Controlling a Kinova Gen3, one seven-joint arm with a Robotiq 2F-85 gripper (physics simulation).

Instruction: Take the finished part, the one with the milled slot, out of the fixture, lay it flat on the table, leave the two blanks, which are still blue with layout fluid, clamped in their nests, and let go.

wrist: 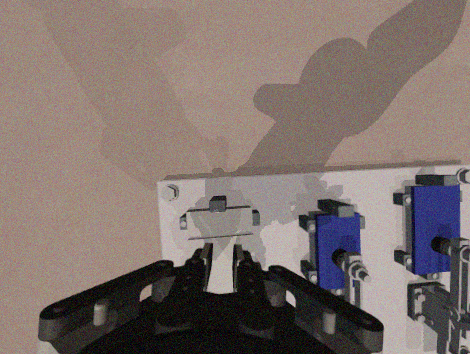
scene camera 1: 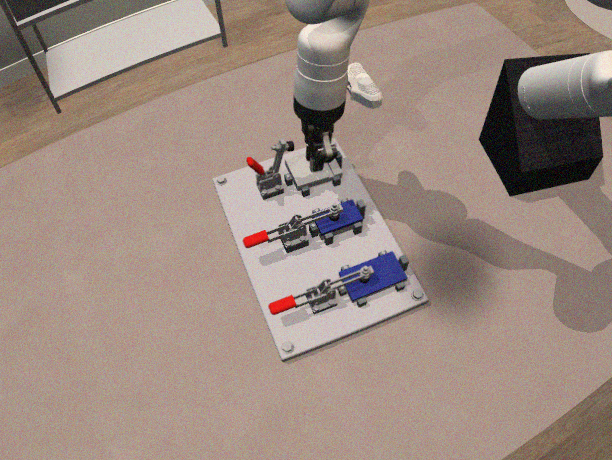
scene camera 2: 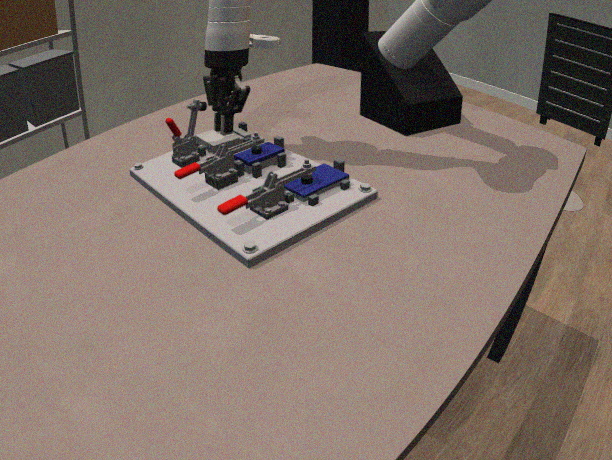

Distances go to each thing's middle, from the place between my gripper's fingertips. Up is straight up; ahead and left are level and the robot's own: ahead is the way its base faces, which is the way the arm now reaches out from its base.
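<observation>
There's a white fixture plate (scene camera 1: 274, 274) that's 11 cm to the left of my hand, 4 cm ahead of it and 4 cm below it. As for the finished part (scene camera 1: 299, 168), my hand is 1 cm above it. Going by their middles, the finished part is the nearest to my hand of the things named here.
</observation>
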